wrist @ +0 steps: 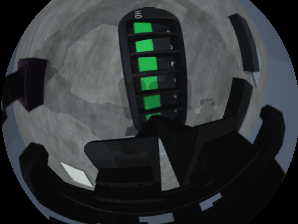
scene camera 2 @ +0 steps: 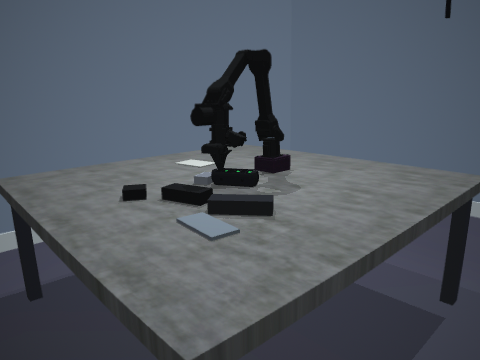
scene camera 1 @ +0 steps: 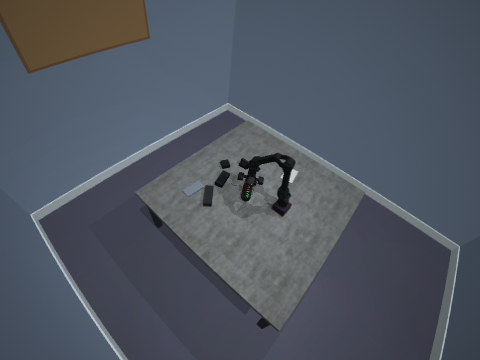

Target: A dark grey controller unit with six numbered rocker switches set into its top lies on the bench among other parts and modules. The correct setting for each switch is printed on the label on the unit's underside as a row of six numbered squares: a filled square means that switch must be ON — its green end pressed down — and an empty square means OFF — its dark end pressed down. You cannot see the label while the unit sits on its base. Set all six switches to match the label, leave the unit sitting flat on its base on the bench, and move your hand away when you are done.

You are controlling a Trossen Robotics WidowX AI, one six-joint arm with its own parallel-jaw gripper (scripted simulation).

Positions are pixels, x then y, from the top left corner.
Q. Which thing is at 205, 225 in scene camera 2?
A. A flat grey plate.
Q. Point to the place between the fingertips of my gripper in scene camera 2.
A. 220, 171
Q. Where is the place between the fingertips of my gripper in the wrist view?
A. At 154, 118
